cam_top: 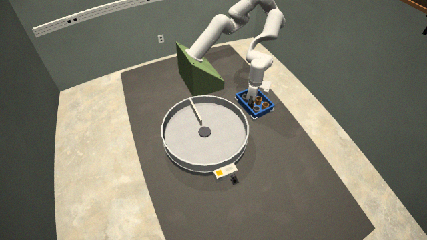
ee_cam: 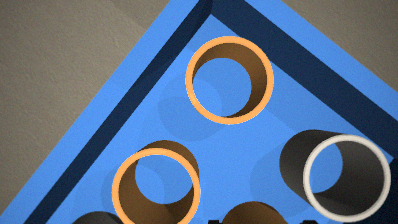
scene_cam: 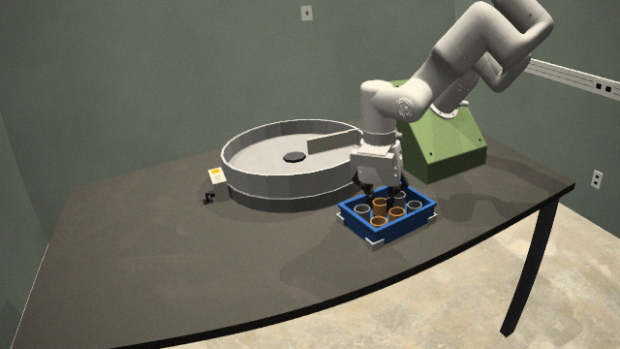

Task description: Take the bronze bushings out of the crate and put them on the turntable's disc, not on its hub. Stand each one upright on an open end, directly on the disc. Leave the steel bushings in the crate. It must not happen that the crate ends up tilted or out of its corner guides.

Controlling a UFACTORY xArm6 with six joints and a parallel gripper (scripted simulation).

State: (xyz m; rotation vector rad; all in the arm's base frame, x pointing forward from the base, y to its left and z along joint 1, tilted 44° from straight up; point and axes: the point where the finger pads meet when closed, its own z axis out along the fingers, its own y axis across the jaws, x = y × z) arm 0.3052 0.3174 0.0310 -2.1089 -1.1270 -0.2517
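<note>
Now: hand 10 mm past the blue crate, 30 mm to the right of it and 20 mm above it. Also, from my hand: grey turntable disc: 140 mm ahead, 310 mm to the right, 10 mm above.
</note>
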